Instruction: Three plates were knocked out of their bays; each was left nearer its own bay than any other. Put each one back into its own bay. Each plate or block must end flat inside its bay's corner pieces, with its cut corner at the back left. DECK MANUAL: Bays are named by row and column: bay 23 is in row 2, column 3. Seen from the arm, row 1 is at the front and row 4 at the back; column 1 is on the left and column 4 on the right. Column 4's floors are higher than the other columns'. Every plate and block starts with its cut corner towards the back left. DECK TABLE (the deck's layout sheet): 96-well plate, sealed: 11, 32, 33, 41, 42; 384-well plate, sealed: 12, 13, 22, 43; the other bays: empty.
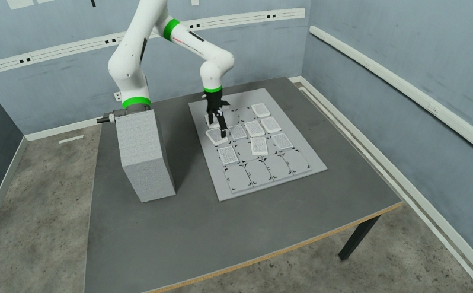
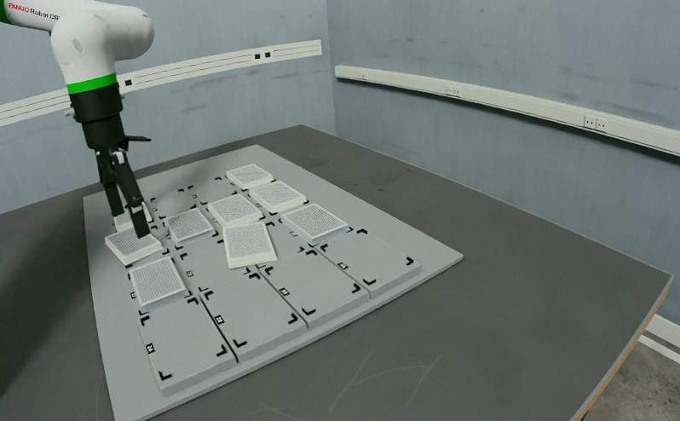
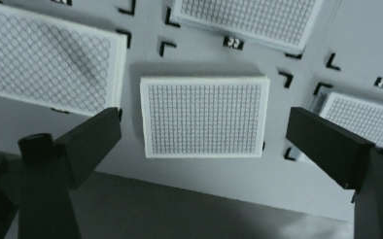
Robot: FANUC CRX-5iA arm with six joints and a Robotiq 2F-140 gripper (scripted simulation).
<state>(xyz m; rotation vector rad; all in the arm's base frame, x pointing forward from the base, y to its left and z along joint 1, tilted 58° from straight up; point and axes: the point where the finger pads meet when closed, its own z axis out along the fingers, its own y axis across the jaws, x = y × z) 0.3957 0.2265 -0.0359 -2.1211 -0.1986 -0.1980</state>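
Now: the label 22 7 cm ahead of my hand, 2 cm to the right of it and 6 cm below it. Round my hand: bay label 28 cm ahead, 18 cm to the right, 6 cm below; 384-well plate 1 cm ahead, 18 cm to the right, 5 cm below.
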